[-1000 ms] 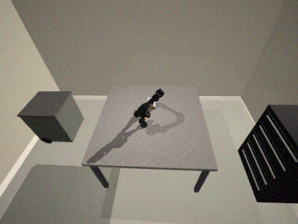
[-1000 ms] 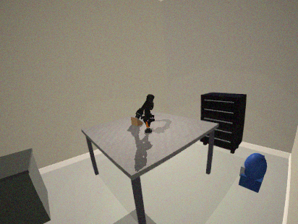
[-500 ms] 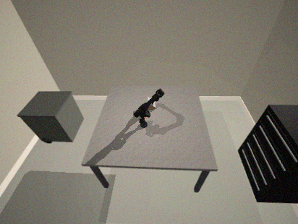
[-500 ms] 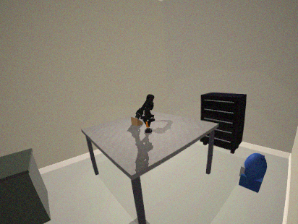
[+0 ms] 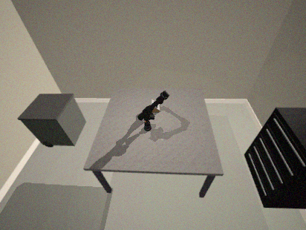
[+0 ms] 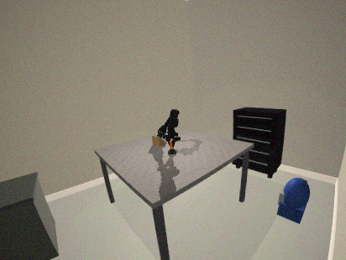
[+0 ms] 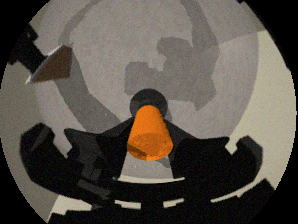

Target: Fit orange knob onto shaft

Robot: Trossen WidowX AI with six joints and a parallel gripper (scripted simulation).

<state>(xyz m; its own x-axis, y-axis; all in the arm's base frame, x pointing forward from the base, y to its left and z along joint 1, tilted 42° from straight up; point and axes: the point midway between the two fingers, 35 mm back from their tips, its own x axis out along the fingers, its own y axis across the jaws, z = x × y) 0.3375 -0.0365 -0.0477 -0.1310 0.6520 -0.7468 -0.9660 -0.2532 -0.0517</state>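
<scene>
Now: gripper tip 3 cm below the orange knob. From my gripper tip the other things lie so: dark round pedestal (4 cm below).
</scene>
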